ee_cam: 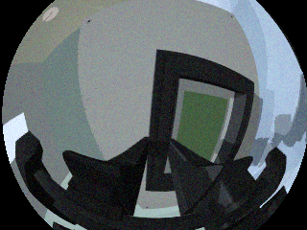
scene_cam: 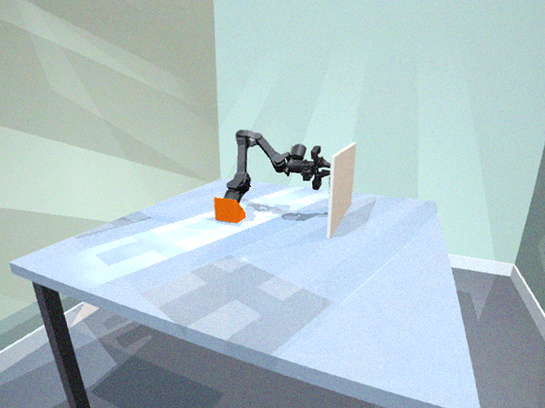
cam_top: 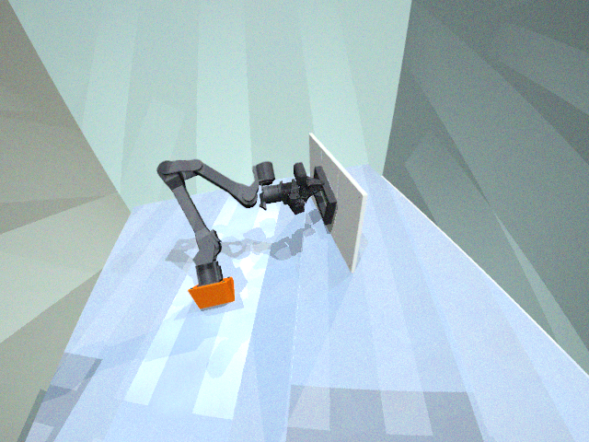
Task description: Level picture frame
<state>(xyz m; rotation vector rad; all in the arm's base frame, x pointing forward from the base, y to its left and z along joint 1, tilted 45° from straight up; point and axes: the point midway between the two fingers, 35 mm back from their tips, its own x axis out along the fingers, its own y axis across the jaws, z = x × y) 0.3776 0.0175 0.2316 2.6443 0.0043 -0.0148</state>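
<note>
The picture frame is 10 mm ahead of my gripper tip, 10 mm to the left of it and 50 mm below it. Round my gripper tip: wall board (20 mm ahead, 20 mm to the left, 60 mm below).
</note>
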